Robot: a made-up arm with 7 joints.
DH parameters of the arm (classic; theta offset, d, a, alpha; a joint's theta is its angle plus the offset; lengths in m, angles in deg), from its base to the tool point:
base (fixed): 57.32 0 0.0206 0
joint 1: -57.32 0.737 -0.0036 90
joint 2: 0 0.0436 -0.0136 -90
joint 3: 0 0.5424 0.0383 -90
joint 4: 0 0.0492 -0.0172 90
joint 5: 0 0.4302 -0.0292 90
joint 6: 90 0.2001 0.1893 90
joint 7: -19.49 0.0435 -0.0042 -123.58
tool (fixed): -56.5 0.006 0 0
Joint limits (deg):
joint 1: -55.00..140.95
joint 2: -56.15..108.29
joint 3: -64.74..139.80
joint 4: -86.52..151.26
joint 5: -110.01..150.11
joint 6: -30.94..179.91
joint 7: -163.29..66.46
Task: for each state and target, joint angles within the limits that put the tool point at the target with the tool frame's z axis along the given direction. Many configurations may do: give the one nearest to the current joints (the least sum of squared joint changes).
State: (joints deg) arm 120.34 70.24 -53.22 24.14 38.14 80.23 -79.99
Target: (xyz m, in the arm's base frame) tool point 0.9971 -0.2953 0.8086 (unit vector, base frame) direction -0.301 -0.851 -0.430
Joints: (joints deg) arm 136.72 80.09 -64.74 49.09 32.59 88.61 -97.57
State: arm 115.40 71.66 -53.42 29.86 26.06 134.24 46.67
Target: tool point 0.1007 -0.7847 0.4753 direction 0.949 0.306 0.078
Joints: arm 75.67 100.74 -64.74 36.40 30.09 156.56 37.42
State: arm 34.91 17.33 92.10 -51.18 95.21 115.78 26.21
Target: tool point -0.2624 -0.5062 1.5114 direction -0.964 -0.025 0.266
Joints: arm 21.48 49.49 132.29 -86.21 123.32 73.19 -0.85
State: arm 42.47 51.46 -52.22 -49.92 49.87 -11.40 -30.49
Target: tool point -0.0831 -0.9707 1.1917 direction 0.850 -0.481 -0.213
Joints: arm 84.40 42.64 -25.04 -50.40 41.58 16.82 1.69
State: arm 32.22 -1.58 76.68 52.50 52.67 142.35 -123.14
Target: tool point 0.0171 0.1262 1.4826 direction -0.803 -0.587 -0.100
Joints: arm 18.74 29.76 51.35 76.11 50.46 125.85 -134.35
